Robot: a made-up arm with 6 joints.
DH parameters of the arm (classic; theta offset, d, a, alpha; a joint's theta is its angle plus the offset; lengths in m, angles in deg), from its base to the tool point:
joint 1: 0 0.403 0 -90
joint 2: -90 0 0.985 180
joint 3: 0 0 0 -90
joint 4: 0 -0.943 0 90
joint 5: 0 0.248 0 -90
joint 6: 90 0 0 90
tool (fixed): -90 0 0 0
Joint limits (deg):
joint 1: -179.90..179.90
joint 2: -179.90..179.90
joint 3: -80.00..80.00
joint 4: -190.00..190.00
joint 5: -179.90..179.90
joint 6: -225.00..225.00
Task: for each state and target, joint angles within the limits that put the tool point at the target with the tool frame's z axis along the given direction. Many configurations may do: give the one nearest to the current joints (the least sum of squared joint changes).
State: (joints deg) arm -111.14 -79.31 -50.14 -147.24 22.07 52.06
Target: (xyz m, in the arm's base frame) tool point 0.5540 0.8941 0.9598 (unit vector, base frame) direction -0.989 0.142 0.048
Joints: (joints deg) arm -109.52 -112.98 -9.15 -154.31 0.03 52.64
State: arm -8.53 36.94 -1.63 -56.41 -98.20 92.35
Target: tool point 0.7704 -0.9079 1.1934 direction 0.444 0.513 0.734
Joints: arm -41.56 13.68 14.62 -47.29 -98.20 89.77
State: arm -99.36 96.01 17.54 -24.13 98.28 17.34
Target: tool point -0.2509 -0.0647 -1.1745 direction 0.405 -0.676 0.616
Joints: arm -104.43 141.16 25.92 -23.83 90.61 37.52
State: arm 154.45 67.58 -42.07 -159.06 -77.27 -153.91
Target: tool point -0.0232 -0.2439 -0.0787 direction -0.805 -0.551 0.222
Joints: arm 179.90 106.44 -58.43 -169.62 -83.49 -147.05
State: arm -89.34 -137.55 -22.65 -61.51 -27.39 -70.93
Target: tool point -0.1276 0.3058 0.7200 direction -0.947 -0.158 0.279
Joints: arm -96.29 -116.70 -53.19 -49.73 -29.97 -42.88
